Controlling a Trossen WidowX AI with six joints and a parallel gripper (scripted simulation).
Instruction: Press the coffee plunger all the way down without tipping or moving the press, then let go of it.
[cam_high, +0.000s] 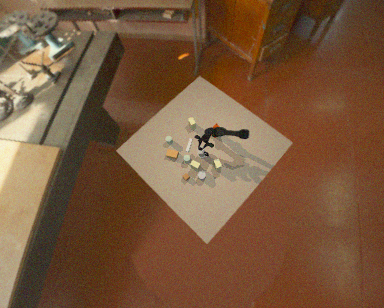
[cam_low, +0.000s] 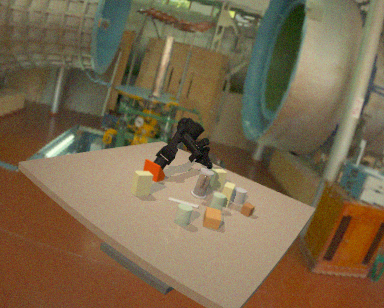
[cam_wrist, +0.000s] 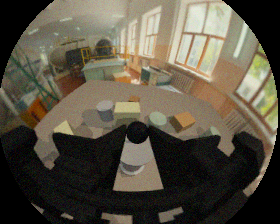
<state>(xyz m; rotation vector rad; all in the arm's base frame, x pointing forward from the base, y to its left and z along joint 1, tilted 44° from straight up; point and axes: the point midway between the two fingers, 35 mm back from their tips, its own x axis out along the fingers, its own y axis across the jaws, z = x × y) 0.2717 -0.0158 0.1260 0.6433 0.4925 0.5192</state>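
The coffee press lies 2 cm behind my gripper tip, 1 cm to the left of it and 9 cm below it. Also, from my gripper tip: orange block: 20 cm ahead, 19 cm to the right, 15 cm below; small brown block: 25 cm ahead, 8 cm to the left, 15 cm below.
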